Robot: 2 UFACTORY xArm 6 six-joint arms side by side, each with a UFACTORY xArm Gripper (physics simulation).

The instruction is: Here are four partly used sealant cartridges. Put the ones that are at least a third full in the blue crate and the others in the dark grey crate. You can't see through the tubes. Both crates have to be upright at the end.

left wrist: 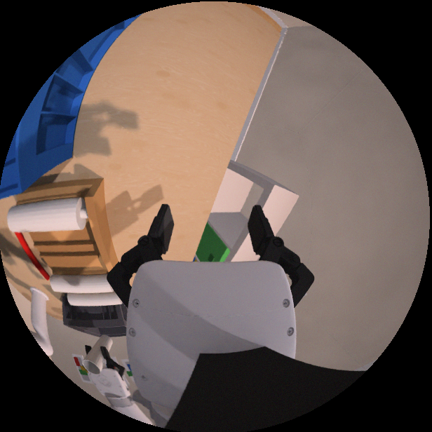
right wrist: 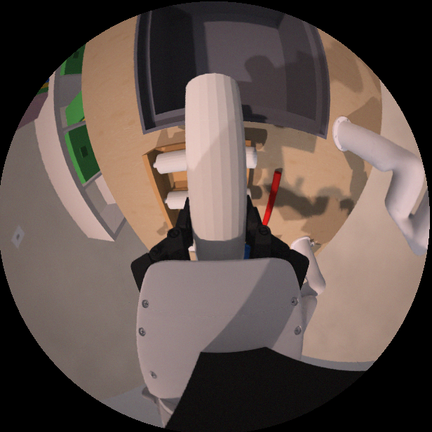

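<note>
My left gripper [left wrist: 210, 214] is open and empty over the table edge, apart from the wooden rack. My right gripper [right wrist: 218, 205] is shut on a white cartridge [left wrist: 95, 359] [right wrist: 215, 150], held above the rack. The wooden rack [left wrist: 96, 205] [right wrist: 155, 170] holds a white cartridge [left wrist: 47, 215] at one end. Two more cartridges [left wrist: 82, 284] [left wrist: 95, 299] lie at its other end; they also show partly covered in the right wrist view [right wrist: 171, 162] [right wrist: 176, 199]. The blue crate [left wrist: 27, 137] and the dark grey crate [left wrist: 97, 330] [right wrist: 300, 122] stand upright at opposite sides of the rack. Cartridge contents are hidden.
A red rod [left wrist: 32, 255] [right wrist: 271, 197] lies beside the rack. A whitish divided bin [left wrist: 282, 200] [right wrist: 50, 115] with green items stands beyond the table edge. A white bent arm-like part [left wrist: 40, 320] [right wrist: 375, 145] stands past the rod's side of the table.
</note>
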